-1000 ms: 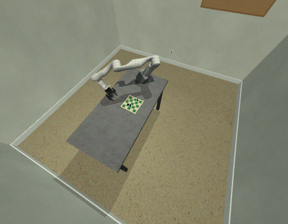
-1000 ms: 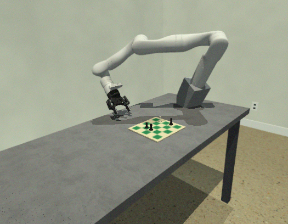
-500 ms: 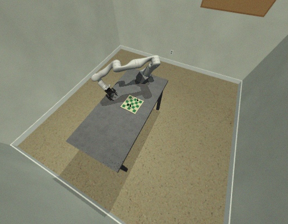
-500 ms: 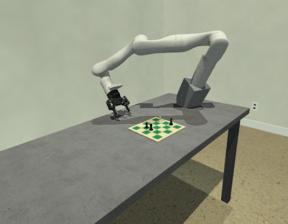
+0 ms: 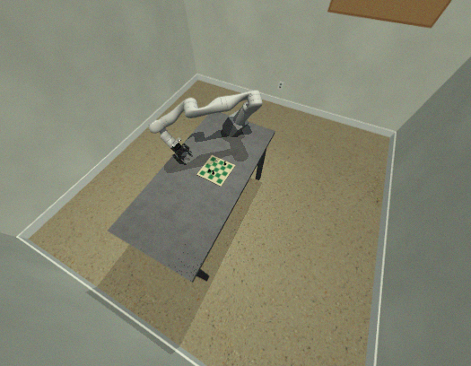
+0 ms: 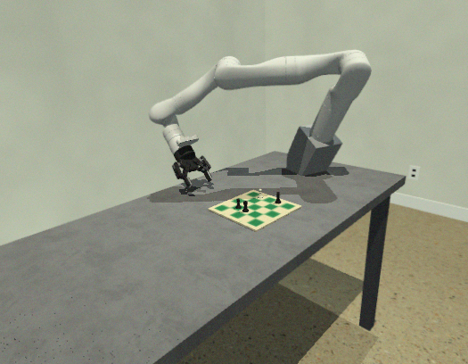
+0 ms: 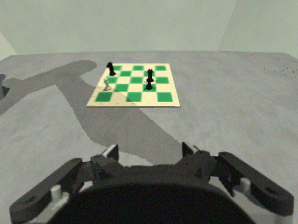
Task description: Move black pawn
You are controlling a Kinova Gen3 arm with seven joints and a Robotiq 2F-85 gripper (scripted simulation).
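The black pawn is 20 cm to the left of my hand, 3 cm below it and 2 cm ahead of it. Round my hand: white piece 21 cm to the left, 9 cm behind, 3 cm below; green-and-cream chessboard 24 cm to the left, 4 cm below, 1 cm behind.
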